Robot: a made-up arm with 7 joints.
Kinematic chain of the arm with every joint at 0, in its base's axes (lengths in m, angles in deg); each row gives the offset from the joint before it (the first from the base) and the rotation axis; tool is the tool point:
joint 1: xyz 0 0 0.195 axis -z
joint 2: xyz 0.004 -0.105 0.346 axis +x
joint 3: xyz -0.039 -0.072 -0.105 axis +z
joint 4: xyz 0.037 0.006 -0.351 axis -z
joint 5: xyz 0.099 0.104 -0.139 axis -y
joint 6: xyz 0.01 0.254 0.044 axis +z
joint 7: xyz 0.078 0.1 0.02 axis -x
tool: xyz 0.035 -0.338 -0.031
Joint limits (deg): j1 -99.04..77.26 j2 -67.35..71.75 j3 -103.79..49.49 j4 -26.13..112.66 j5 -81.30..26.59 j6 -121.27..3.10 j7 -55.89..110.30
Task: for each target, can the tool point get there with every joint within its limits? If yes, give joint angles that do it. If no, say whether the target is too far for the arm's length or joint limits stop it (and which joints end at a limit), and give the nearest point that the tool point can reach.
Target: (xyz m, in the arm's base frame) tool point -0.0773 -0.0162 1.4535
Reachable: no: joint limits stop it (at a limit: joint 1, joint 2, joint 3, joint 6, joint 7) | nearest point -0.2828 -0.0532 1.0157 | short by 0.485 m
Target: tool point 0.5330 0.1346 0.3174
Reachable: yes | joints -52.15 1.09 -55.77 9.24 -8.53 -45.30 93.96
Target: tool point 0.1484 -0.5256 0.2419
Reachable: yes | joints 46.27 -48.56 6.05 25.69 -28.46 -10.71 78.16
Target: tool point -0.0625 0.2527 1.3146
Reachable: no: joint limits stop it (at a limit: joint 2, joint 3, joint 6, joint 7) | nearest point -0.0825 0.3334 1.0369 | short by 0.290 m
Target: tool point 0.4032 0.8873 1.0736
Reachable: no: joint limits stop it (at a limit: joint 2, joint 3, joint 5, joint 7) | nearest point 0.3285 0.7228 0.9466 | short by 0.221 m
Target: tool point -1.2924 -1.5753 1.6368
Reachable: no: too far | nearest point -0.6862 -0.8364 1.0285 | short by 1.133 m
